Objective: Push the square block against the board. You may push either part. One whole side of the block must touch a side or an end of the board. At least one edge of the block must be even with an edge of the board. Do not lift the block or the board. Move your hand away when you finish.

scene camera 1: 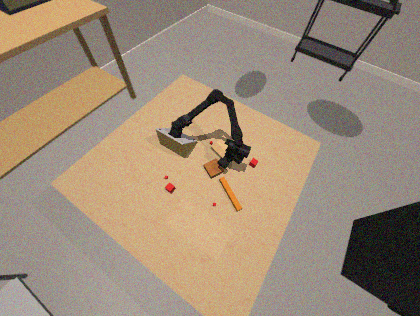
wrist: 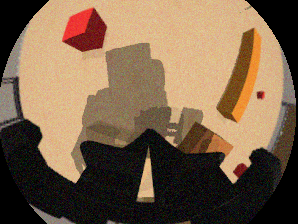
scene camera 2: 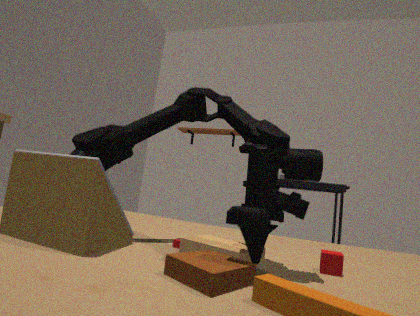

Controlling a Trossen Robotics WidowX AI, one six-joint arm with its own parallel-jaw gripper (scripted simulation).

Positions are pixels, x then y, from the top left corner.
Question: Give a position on a red cube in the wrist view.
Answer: At 84,32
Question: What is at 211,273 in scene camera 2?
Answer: A brown square block.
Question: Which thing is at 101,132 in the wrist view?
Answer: A pale flat slab.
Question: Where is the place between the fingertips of my gripper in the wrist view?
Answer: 149,131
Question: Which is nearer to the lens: the brown square block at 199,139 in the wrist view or the orange board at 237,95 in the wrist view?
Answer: The brown square block.
